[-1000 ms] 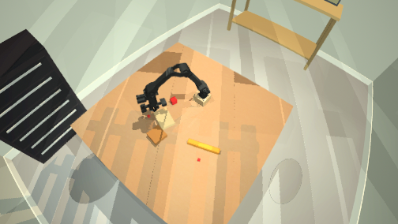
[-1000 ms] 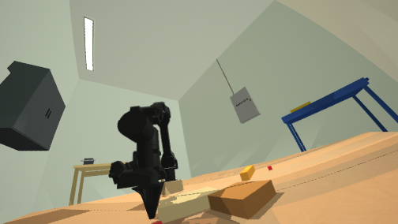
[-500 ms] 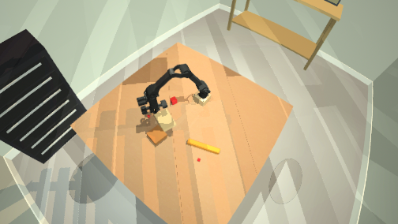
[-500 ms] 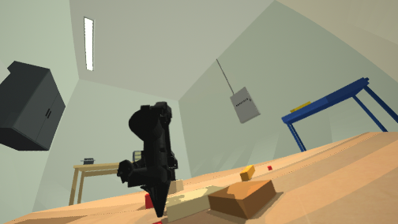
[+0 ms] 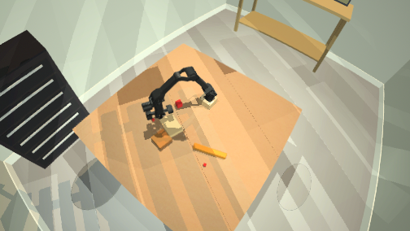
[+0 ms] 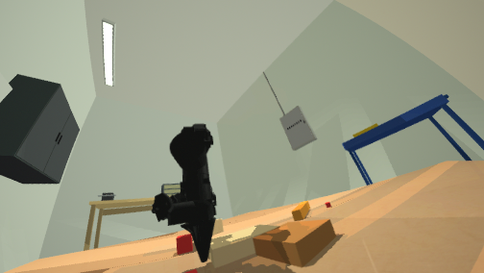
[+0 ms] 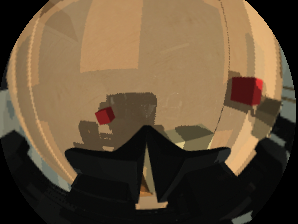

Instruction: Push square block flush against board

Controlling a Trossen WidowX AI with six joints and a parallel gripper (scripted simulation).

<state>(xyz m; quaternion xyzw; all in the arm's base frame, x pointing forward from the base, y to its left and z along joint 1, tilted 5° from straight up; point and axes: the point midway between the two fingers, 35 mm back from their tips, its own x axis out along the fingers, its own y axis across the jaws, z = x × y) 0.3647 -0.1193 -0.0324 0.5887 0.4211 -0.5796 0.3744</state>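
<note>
My gripper tip is now 2 cm past the cream flat piece and 9 cm to the right of it. From my gripper tip the other things lie so: small red cube 18 cm behind, 1 cm to the right, 1 cm above; then long thin orange board 8 cm behind, 41 cm to the left; then orange square block 10 cm ahead, 13 cm to the left.
</note>
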